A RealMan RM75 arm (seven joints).
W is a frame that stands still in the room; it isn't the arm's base.
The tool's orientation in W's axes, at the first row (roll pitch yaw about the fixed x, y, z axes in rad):
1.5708 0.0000 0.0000
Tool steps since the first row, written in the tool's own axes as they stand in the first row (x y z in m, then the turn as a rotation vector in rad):
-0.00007 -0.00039 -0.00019 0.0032 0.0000 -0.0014
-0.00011 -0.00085 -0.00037 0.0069 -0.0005 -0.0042
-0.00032 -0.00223 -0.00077 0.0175 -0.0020 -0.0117
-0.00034 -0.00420 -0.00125 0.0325 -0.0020 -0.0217
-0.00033 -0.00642 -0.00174 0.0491 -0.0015 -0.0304
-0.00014 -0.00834 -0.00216 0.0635 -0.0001 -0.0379
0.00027 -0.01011 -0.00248 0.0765 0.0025 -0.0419
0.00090 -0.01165 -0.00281 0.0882 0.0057 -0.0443
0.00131 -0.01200 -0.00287 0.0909 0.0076 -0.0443
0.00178 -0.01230 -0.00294 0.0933 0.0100 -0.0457
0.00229 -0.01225 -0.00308 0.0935 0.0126 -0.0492
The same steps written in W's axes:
-0.00007 0.00019 -0.00039 0.0032 0.0014 0.0000
-0.00011 0.00037 -0.00085 0.0069 0.0042 -0.0005
-0.00032 0.00077 -0.00223 0.0175 0.0117 -0.0020
-0.00034 0.00125 -0.00420 0.0325 0.0217 -0.0020
-0.00033 0.00174 -0.00642 0.0491 0.0304 -0.0015
-0.00014 0.00216 -0.00834 0.0635 0.0379 -0.0001
0.00027 0.00248 -0.01011 0.0765 0.0419 0.0025
0.00090 0.00281 -0.01165 0.0882 0.0443 0.0057
0.00131 0.00287 -0.01200 0.0909 0.0443 0.0076
0.00178 0.00294 -0.01230 0.0933 0.0457 0.0100
0.00229 0.00308 -0.01225 0.0935 0.0492 0.0126

